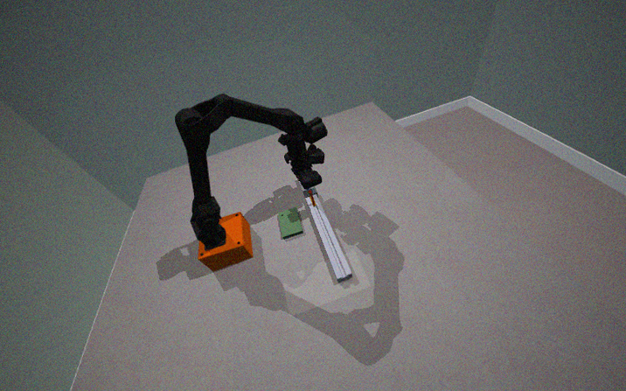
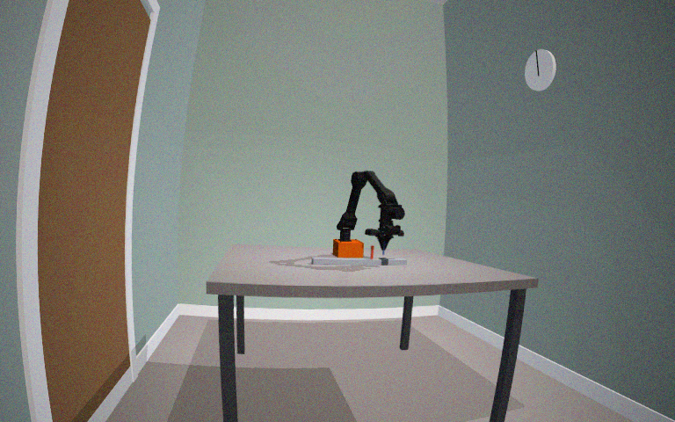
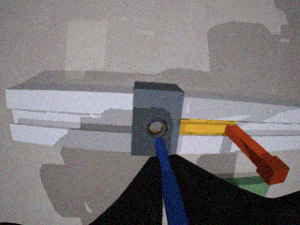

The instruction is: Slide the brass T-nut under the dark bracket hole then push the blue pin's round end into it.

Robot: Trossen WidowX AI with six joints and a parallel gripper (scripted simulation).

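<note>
Now: gripper tip 110 mm past the green tray, 60 mm to the left of it and 60 mm above it. From my gripper tip the other things lie so: blue pin right at my gripper tip.
</note>
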